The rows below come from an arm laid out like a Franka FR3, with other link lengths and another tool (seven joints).
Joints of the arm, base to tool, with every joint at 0 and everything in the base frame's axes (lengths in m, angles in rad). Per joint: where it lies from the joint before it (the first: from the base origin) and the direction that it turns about. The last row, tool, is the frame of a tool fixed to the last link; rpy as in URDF.
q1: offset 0.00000 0.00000 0.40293 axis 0 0 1
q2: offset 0.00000 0.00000 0.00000 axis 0 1 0
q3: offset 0.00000 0.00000 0.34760 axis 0 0 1
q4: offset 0.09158 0.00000 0.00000 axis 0 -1 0
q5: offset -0.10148 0.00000 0.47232 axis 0 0 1
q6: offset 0.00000 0.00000 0.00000 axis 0 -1 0
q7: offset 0.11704 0.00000 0.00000 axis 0 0 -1
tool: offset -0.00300 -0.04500 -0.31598 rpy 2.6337 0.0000 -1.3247
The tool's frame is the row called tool.
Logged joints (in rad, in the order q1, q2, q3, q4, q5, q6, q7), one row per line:
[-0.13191, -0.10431, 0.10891, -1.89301, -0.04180, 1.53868, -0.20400]
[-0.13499, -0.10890, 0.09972, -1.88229, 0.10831, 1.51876, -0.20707]
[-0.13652, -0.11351, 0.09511, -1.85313, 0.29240, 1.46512, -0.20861]
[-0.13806, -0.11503, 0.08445, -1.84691, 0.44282, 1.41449, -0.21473]
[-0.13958, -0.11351, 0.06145, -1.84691, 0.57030, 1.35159, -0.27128]
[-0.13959, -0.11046, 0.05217, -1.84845, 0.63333, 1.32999, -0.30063]
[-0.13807, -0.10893, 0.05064, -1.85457, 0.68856, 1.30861, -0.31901]
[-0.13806, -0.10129, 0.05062, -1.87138, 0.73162, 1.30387, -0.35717]
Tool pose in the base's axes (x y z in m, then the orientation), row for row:
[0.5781, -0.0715, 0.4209, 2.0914, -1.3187, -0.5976]
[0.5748, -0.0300, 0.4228, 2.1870, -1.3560, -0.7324]
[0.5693, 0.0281, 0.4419, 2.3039, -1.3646, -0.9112]
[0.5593, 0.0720, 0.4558, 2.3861, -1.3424, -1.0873]
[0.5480, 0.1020, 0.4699, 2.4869, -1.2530, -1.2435]
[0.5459, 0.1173, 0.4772, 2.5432, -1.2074, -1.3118]
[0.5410, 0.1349, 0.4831, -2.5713, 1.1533, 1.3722]
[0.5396, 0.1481, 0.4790, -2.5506, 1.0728, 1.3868]
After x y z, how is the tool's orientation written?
As a rotation vector, in radians.
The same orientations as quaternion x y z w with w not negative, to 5 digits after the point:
[0.78574, -0.49543, -0.22452, 0.29455]
[0.79533, -0.49312, -0.26635, 0.23096]
[0.80457, -0.47655, -0.31821, 0.15591]
[0.80612, -0.45352, -0.36733, 0.09774]
[0.81458, -0.41042, -0.40731, 0.04591]
[0.81870, -0.38868, -0.42229, 0.01785]
[-0.82034, 0.36794, 0.43778, 0.00358]
[-0.82385, 0.34652, 0.44794, 0.02324]

